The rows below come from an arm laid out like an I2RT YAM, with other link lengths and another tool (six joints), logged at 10 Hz.
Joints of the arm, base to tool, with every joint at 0 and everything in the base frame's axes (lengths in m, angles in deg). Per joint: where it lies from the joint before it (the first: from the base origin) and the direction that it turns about. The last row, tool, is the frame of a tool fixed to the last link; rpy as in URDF.
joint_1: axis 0 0 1 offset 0 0 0.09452
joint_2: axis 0 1 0 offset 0.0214 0.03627 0.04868
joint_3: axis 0 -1 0 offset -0.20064 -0.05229 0
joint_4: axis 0 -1 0 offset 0.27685 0.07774 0.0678
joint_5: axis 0 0 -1 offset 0.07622 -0.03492 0.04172
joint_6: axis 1 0 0 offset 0.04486 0 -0.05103
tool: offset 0.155 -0.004 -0.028 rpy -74.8 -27.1 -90
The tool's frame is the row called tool.
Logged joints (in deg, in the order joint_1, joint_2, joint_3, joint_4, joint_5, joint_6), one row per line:
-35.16, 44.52, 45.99, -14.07, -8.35, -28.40
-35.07, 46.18, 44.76, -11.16, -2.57, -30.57
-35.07, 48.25, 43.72, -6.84, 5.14, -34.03
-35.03, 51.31, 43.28, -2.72, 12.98, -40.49
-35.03, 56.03, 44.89, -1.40, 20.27, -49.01
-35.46, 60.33, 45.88, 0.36, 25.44, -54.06
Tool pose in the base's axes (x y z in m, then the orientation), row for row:
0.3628, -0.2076, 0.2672, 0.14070, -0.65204, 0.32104, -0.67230
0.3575, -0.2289, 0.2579, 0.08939, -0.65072, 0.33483, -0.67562
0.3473, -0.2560, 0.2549, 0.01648, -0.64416, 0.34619, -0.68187
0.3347, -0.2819, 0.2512, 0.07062, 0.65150, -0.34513, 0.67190
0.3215, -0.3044, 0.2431, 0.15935, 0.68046, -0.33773, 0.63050
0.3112, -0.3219, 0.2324, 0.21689, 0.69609, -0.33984, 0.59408
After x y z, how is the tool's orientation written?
As a quaternion, w x y z.
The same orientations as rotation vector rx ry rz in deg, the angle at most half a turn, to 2 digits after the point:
-107.89, 53.12, -111.24
-110.90, 57.06, -115.14
-114.75, 61.67, -121.46
112.27, -59.48, 115.79
111.43, -55.30, 103.25
110.49, -53.94, 94.30

